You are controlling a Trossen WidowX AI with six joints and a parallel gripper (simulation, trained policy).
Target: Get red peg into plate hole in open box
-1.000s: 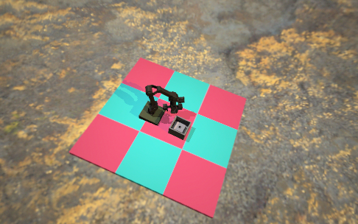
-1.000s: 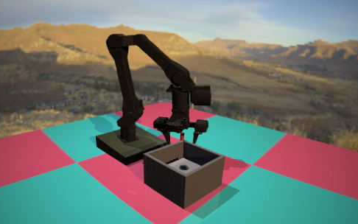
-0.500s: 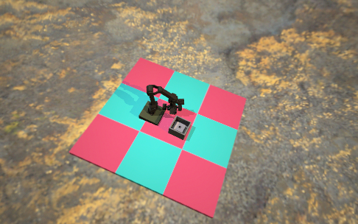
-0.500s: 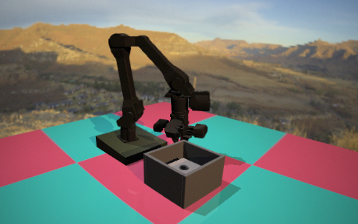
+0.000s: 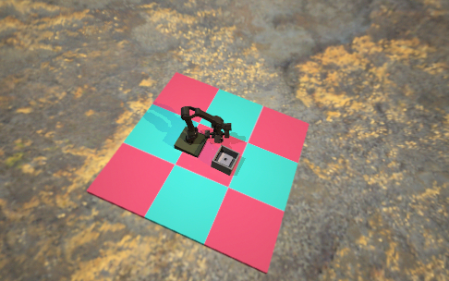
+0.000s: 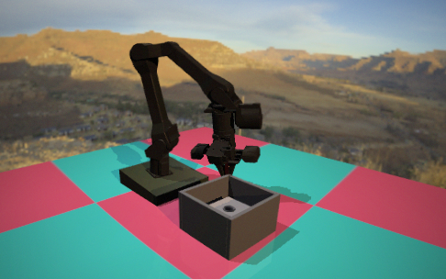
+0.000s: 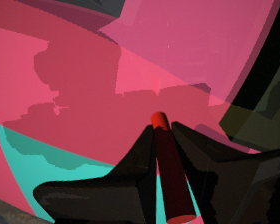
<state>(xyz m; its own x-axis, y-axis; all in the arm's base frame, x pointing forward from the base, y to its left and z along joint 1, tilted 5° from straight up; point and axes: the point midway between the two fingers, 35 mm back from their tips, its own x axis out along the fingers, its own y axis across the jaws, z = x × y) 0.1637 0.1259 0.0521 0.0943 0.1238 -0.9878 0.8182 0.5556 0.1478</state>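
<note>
Now: gripper tip 150 mm short of the grey plate and 120 mm to the left of it. Also, from my gripper tip: grey box (150 mm ahead, 120 mm to the right, 20 mm below); red peg (20 mm above).
</note>
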